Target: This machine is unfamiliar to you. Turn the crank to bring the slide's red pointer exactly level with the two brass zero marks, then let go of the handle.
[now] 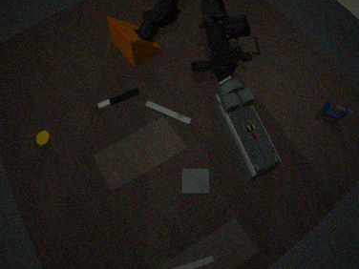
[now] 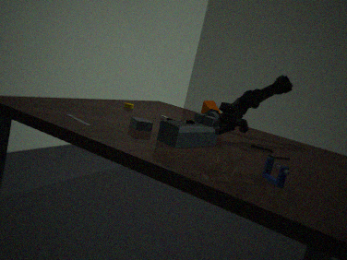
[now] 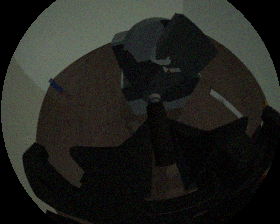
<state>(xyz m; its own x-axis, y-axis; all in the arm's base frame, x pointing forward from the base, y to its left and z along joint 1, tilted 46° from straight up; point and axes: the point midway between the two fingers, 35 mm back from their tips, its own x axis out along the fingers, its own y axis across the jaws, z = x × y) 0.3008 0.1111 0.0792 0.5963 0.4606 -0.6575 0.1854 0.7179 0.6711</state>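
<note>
Now: gripper tip 190 mm short of the red pointer, 50 mm to the left of it and 40 mm below it. From my gripper tip the other things lie so: grey block 240 mm to the right, 200 mm ahead, 20 mm below; then yellow disc 590 mm to the right, 150 mm behind, 30 mm below; then black-and-white marker 320 mm to the right, 150 mm behind, 30 mm below.
</note>
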